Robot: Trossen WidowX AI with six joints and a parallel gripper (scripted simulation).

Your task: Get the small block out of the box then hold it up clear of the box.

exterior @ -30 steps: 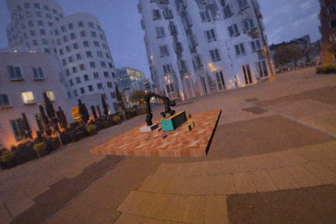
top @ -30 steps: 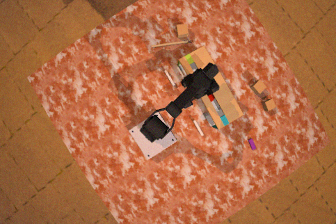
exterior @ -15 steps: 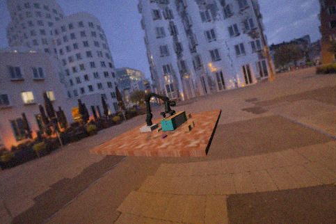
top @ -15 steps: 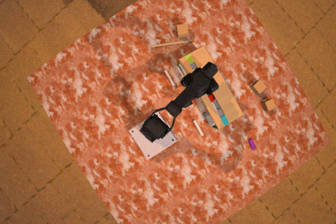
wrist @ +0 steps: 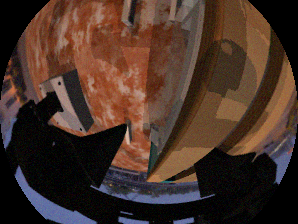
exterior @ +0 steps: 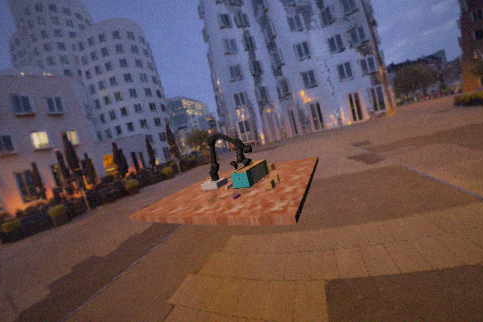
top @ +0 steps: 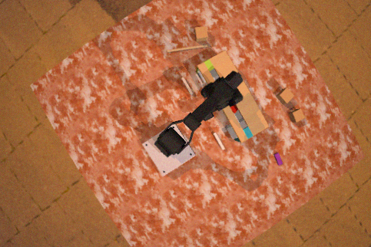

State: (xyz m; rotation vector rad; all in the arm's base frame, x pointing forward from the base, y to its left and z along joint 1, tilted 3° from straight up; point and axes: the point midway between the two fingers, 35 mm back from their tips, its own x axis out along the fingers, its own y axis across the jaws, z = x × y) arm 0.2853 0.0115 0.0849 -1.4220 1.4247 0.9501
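The small red block lies 60 mm ahead of my gripper tip and 20 mm to the right of it. From my gripper tip the other things lie so: thin wooden stick 340 mm to the left, 90 mm below, 40 mm ahead; then box 40 mm ahead, 30 mm to the left, 30 mm below.
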